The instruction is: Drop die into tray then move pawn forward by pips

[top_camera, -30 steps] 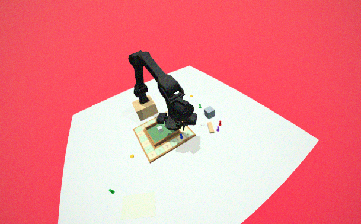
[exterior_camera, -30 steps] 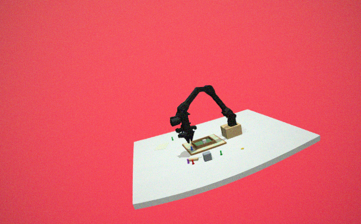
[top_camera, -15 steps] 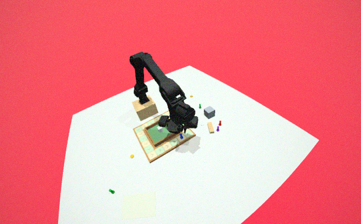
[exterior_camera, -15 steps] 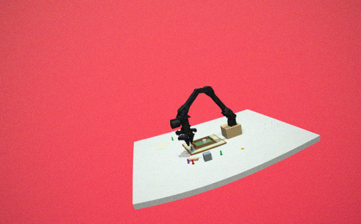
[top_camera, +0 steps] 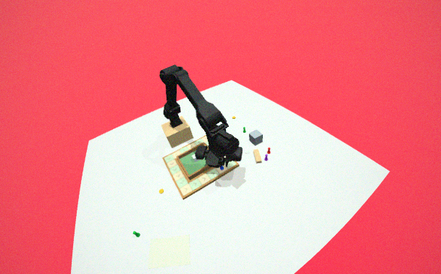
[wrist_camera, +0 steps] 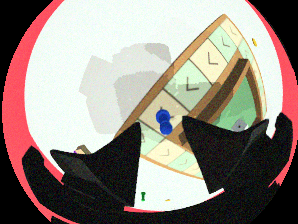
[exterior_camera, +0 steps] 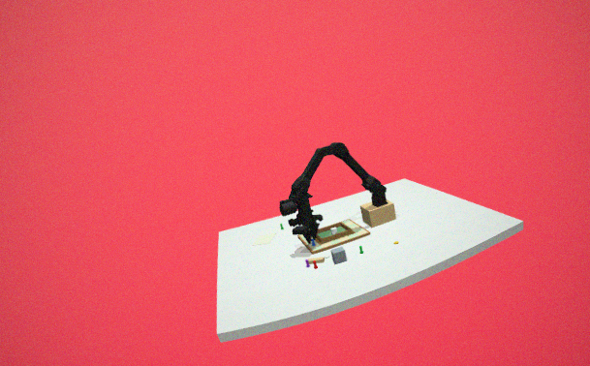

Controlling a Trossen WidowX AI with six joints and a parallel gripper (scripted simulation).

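Now: gripper tip 1 cm above the blue pawn. Also, from my gripper tip: tan block: 4 cm ahead, 17 cm to the left, 3 cm below; white die: 13 cm behind, 7 cm to the right, 1 cm below; green dice tray: 12 cm behind, 7 cm to the right, 3 cm below.
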